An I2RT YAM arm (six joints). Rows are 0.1 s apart.
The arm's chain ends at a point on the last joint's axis. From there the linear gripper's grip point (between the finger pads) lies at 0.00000 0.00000 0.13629 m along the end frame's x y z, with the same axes.
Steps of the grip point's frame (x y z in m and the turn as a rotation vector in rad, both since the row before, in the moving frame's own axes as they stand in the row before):
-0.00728 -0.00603 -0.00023 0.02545 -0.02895 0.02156
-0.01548 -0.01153 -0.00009 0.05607 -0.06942 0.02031
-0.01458 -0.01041 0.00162 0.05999 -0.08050 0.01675
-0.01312 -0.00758 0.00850 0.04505 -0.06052 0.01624
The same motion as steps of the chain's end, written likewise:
-0.00337 -0.00252 -0.00013 0.02545 -0.02895 0.02156
-0.00611 -0.00380 0.00045 0.05607 -0.06942 0.02031
-0.00370 -0.00216 0.00231 0.05999 -0.08050 0.01675
-0.00493 -0.00138 0.00889 0.04505 -0.06052 0.01624

